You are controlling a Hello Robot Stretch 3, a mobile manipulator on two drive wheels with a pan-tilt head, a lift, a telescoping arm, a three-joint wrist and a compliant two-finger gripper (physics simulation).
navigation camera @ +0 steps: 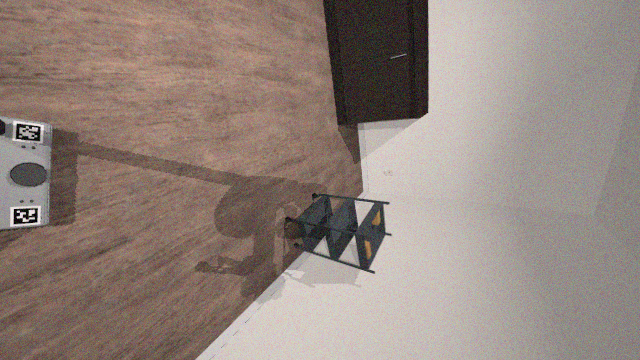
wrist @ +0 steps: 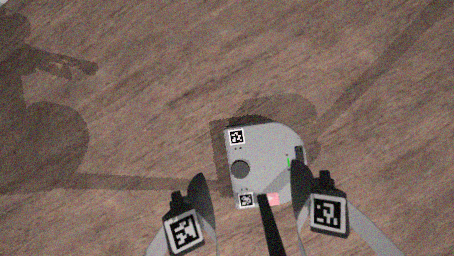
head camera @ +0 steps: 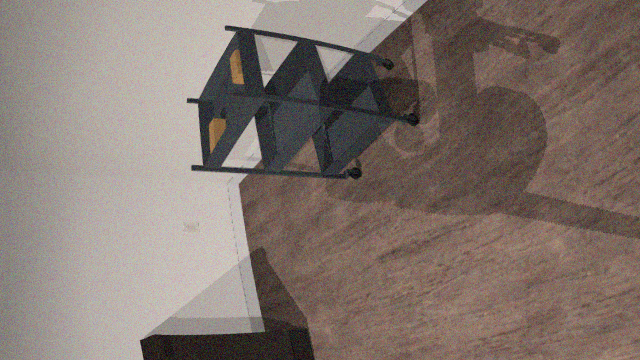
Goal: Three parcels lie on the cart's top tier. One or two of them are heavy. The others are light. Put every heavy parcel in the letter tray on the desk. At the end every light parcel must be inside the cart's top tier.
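Pixels of known places: gripper, fingertip midpoint: [wrist: 249, 185]; robot's base at its link origin: [navigation camera: 29, 172] [wrist: 240, 160].
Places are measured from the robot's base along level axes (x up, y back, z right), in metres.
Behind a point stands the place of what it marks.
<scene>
The dark blue-grey three-tier cart [head camera: 360, 127] {x 0.133, y -1.571, z 0.320 m} [navigation camera: 342, 220] {x 0.398, y -1.675, z 0.331 m} stands by the wall corner; the head and navigation views show it sideways. One orange parcel [head camera: 237, 67] {x 0.714, y -1.501, z 0.471 m} [navigation camera: 368, 249] {x 0.715, y -1.516, z 0.473 m} lies on its top tier [head camera: 251, 65] {x 0.693, y -1.426, z 0.460 m}. Another orange parcel [head camera: 216, 134] {x 0.705, y -1.679, z 0.255 m} [navigation camera: 377, 217] {x 0.711, y -1.682, z 0.253 m} lies on the same tier, apart from the first. I cannot make out the third parcel. The letter tray and the desk do not show in these views. My gripper [wrist: 249, 185] {x 0.914, y 0.022, z 0.177 m} is open and empty, high above my own base in the wrist view, away from the cart.
A dark brown cabinet-like piece [head camera: 225, 347] {x 0.531, y -2.082, z -0.724 m} [navigation camera: 375, 60] {x 0.521, y -1.900, z -1.188 m} with a thin handle stands by the wall beyond the cart. A wall socket [head camera: 191, 227] {x 0.398, y -2.977, z -0.159 m} [navigation camera: 387, 173] {x 0.390, y -2.979, z -0.151 m} sits between them. My grey base [navigation camera: 27, 175] {x 0.176, y 0.000, z 0.002 m} [wrist: 265, 142] {x 0.160, y 0.110, z 0.092 m} is on the wooden floor. My shadow reaches the cart.
</scene>
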